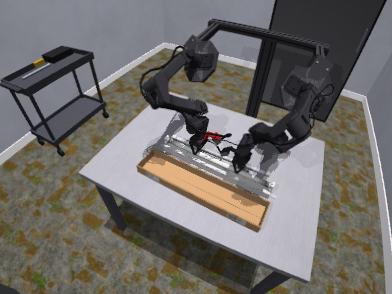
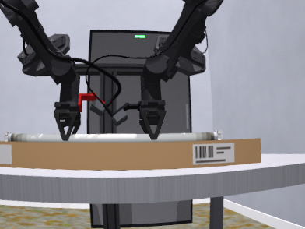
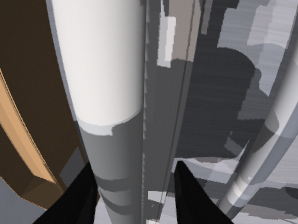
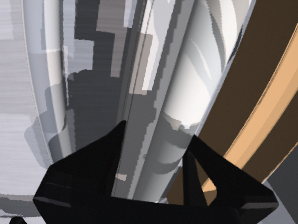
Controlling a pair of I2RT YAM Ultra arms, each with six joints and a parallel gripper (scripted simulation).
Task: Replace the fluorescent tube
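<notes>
Now: right hand 10 mm short of the old fluorescent tube and 120 mm to the right of it. The rest, counted from my right hand: light fixture 10 mm ahead, 120 mm to the left, 10 mm below; then carton 170 mm ahead, 110 mm to the left, 40 mm below; then LED tube 90 mm behind, 100 mm to the left, 50 mm below.
My left hand is 120 mm to the left of the old fluorescent tube. The rest, counted from my left hand: light fixture (10 mm ahead, 120 mm to the right, 10 mm below); carton (160 mm ahead, 130 mm to the right, 40 mm below); LED tube (90 mm behind, 140 mm to the right, 50 mm below).
</notes>
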